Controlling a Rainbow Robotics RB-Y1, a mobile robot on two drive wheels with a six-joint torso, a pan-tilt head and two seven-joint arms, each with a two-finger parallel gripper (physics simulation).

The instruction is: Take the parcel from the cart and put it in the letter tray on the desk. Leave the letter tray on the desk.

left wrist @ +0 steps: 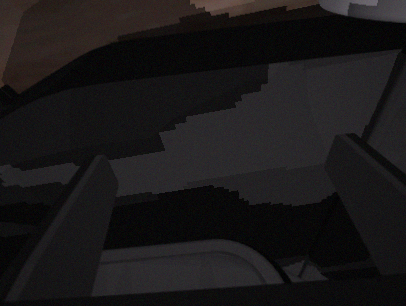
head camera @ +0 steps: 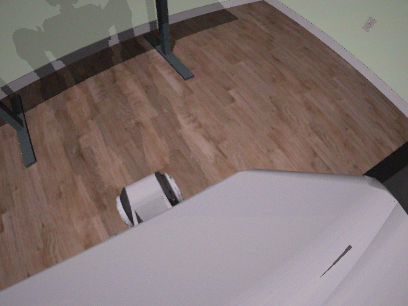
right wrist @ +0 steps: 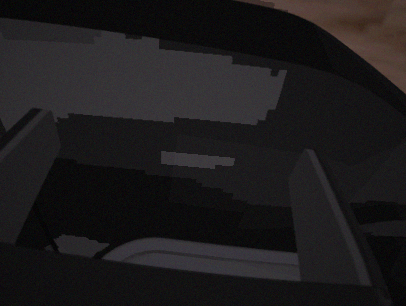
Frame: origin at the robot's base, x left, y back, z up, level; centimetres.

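Seen in the pictures: left gripper, fingertip midpoint: (left wrist: 219, 160); right gripper, fingertip midpoint: (right wrist: 178, 146).
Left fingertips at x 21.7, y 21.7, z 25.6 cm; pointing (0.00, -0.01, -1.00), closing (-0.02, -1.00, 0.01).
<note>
A point is followed by its place in that frame.
The parcel, the cart and the letter tray do not show in these views. Of the desk, dark metal legs (head camera: 163, 30) {x -52.8, y -120.8, z 26.1 cm} stand on the floor at the upper left of the head view; its top is out of view. My left gripper (left wrist: 219, 160) {x 21.7, y 21.7, z 25.6 cm} is open and empty, its two fingers wide apart in the dark left wrist view. My right gripper (right wrist: 178, 146) {x -21.9, y 22.8, z 25.6 cm} is also open and empty in the dark right wrist view. Grey and black surfaces of my own body lie behind the fingers in both wrist views.
My white body shell (head camera: 210, 240) {x -5.0, y 13.7, z 107.0 cm} fills the lower part of the head view, with a white and black part of me (head camera: 147, 197) {x -0.3, y -4.8, z 56.5 cm} beyond its edge. Wooden floor (head camera: 250, 100) {x -87.1, y -52.0, z 0.2 cm} stretches to the pale green wall (head camera: 320, 15) {x -211.2, y -101.5, z 21.0 cm}, which carries an outlet (head camera: 369, 24) {x -214.5, y -55.4, z 40.3 cm}.
</note>
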